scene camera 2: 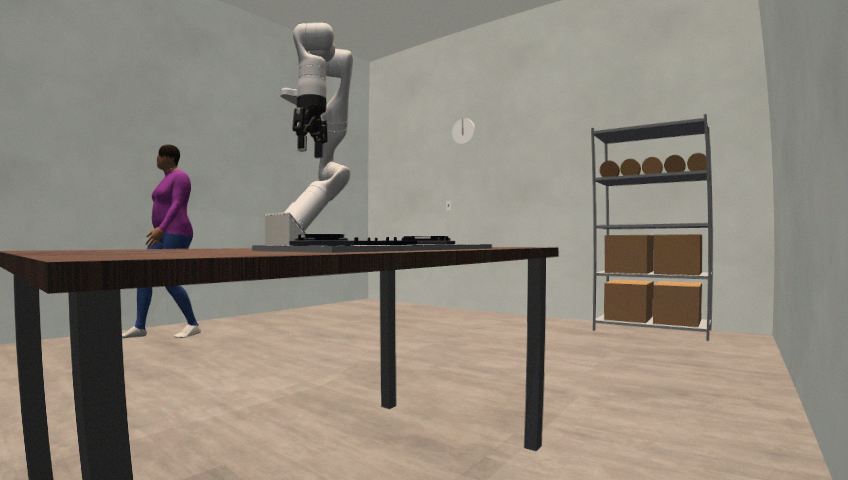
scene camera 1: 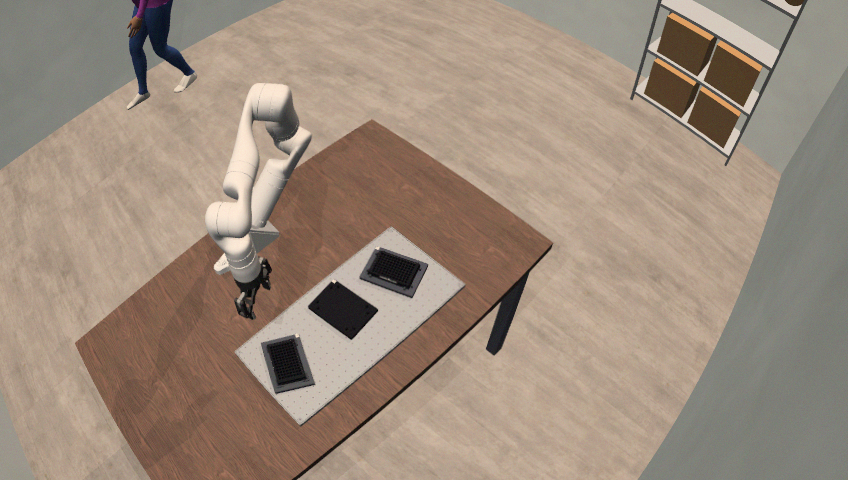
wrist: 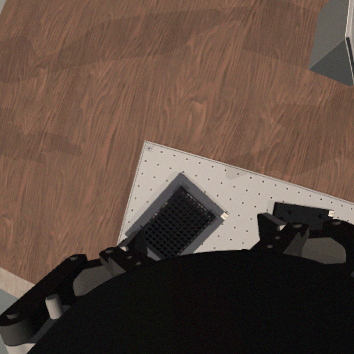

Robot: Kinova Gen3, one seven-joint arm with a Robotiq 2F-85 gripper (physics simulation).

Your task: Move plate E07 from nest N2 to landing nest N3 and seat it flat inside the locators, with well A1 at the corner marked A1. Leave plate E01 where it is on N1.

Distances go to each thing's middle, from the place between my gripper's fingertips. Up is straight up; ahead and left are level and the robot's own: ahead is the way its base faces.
The black landing nest N3 (scene camera 1: 340, 307) lies 7 cm ahead of my hand, 21 cm to the left of it and 22 cm below it.
